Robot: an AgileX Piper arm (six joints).
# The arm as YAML. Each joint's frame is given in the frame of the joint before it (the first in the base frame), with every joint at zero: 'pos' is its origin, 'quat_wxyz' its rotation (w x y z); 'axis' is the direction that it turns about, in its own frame. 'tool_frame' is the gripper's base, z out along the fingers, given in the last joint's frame.
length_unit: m
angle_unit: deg
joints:
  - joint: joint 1
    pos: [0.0, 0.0, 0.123]
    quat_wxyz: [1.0, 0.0, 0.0, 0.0]
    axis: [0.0, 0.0, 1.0]
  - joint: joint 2
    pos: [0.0, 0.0, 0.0]
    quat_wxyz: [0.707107, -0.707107, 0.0, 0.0]
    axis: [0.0, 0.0, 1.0]
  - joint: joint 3
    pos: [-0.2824, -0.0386, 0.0]
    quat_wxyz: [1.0, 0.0, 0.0, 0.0]
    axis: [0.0, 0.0, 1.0]
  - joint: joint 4
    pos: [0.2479, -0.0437, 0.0]
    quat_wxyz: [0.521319, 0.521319, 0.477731, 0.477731]
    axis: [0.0, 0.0, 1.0]
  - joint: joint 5
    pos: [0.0, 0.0, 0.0]
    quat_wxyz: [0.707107, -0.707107, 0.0, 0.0]
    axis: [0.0, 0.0, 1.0]
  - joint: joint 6
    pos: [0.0, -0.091, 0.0]
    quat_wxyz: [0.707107, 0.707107, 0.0, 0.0]
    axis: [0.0, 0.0, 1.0]
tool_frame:
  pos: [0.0, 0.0, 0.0]
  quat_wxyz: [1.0, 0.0, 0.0, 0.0]
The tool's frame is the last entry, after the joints.
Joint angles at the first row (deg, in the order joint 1, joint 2, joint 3, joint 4, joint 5, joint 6):
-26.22, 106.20, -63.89, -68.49, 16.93, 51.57
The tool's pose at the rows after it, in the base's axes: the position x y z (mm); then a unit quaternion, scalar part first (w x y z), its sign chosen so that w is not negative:
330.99 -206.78 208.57 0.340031 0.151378 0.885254 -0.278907
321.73 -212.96 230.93 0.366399 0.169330 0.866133 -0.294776
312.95 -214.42 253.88 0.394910 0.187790 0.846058 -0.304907
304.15 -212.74 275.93 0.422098 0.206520 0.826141 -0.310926
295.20 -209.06 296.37 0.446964 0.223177 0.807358 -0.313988
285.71 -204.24 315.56 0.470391 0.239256 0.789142 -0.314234
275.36 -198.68 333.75 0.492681 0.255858 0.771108 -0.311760
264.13 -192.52 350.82 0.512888 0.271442 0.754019 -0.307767
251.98 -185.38 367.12 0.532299 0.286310 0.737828 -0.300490
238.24 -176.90 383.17 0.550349 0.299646 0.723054 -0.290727
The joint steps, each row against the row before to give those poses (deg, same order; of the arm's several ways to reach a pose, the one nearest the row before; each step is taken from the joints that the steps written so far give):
-2.02, -2.73, 0.00, -4.53, 0.14, 4.18
-1.37, -3.11, 0.00, -3.43, 0.13, 3.98
-0.78, -3.32, 0.00, -2.19, 0.18, 3.47
-0.36, -3.32, 0.00, -0.87, 0.41, 2.60
-0.11, -3.23, 0.01, 0.07, 0.48, 1.67
-0.02, -3.18, 0.02, 0.82, 0.47, 1.01
0.00, -3.18, 0.02, 1.55, 0.49, 0.46
0.00, -3.18, 0.02, 2.27, 0.52, -0.34
0.00, -3.28, 0.02, 3.25, 0.44, -1.21
0.00, -3.53, 0.01, 4.65, 0.49, -2.68

